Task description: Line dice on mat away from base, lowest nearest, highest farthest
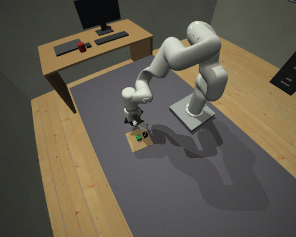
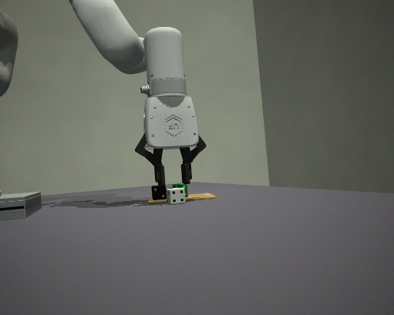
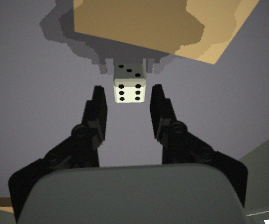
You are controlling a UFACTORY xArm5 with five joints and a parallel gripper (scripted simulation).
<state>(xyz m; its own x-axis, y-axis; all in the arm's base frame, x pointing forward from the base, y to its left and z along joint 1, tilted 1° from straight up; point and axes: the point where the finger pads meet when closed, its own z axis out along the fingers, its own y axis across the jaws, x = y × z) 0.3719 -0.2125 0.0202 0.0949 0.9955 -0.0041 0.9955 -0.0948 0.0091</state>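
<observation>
Right now my hand is 4 cm above the white die. The rest, counted from my hand: tan mat (9 cm to the left, 5 cm below, 5 cm ahead); then green die (9 cm to the left, 5 cm ahead, 4 cm below); then black die (11 cm to the left, 4 cm below).
</observation>
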